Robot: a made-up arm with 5 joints.
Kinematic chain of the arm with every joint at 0, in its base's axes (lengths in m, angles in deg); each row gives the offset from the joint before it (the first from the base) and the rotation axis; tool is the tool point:
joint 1: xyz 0 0 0.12 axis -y
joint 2: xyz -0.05 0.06 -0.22 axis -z
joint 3: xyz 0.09 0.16 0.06 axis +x
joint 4: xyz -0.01 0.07 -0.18 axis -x
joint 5: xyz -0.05 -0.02 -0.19 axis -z
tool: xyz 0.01 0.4 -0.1
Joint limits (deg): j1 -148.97..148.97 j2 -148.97..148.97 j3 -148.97..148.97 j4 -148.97..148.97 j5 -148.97..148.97
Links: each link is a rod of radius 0.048 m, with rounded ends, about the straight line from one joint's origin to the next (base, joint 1, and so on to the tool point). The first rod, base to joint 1, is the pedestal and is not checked.
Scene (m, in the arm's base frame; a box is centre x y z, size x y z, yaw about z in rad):
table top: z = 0
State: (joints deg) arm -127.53 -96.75 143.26 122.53 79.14
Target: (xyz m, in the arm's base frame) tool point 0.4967 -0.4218 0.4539
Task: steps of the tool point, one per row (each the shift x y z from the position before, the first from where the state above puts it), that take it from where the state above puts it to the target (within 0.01 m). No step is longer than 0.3 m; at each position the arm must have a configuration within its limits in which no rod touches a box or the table.
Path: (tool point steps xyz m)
1: 0.1925 -0.1610 0.0829
2: 0.1541 -0.2233 -0.0068
3: 0.0774 -0.2477 -0.0915
4: -0.0224 -0.2296 -0.1503

